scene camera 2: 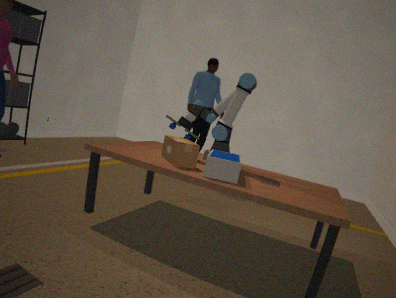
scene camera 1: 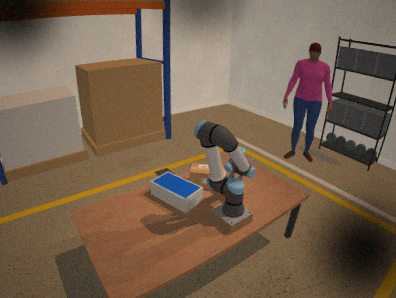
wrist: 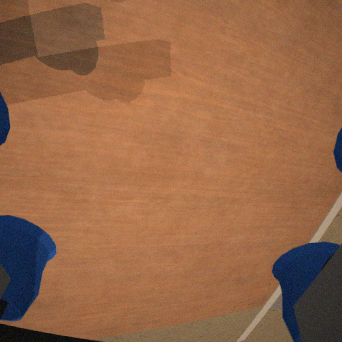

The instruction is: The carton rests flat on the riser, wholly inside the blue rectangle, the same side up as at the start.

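Where they show: end effector, tool point: (scene camera 2: 178, 133) (wrist: 165, 202); arm's base, origin of the base link: (scene camera 1: 233, 210).
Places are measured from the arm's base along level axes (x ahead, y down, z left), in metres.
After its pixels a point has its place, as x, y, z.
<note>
The brown carton (scene camera 1: 200, 168) {0.473, -0.074, -0.137} (scene camera 2: 182, 152) {0.558, -0.015, -0.117} stands on the table beside the riser, apart from it; the arm partly hides it in scene camera 1. The pale grey riser (scene camera 1: 170, 195) {0.405, -0.014, 0.224} (scene camera 2: 221, 172) {0.633, 0.031, 0.160} bears the blue rectangle (scene camera 1: 176, 185) {0.443, -0.044, 0.137} (scene camera 2: 225, 156) {0.498, -0.044, 0.139} on its top, with nothing on it. My suction gripper (scene camera 2: 180, 131) {0.189, -0.088, -0.300} is open and tilted in the air, above and behind the carton in scene camera 2. Its blue cups (wrist: 22, 265) (wrist: 310, 270) touch nothing in the wrist view, which shows bare wood below. The carton does not show in the wrist view.
The wooden table (scene camera 1: 115, 240) {0.340, 0.076, 0.729} (scene camera 2: 295, 195) {0.541, 0.076, 0.599} carries the arm's base (scene camera 1: 233, 220) {-0.071, -0.002, 0.079}. A person in pink (scene camera 1: 313, 80) stands by a shelf rack (scene camera 1: 330, 106) beyond the table. A person in light blue (scene camera 2: 205, 90) stands behind the arm. Large boxes (scene camera 1: 120, 100) stand at the left.
</note>
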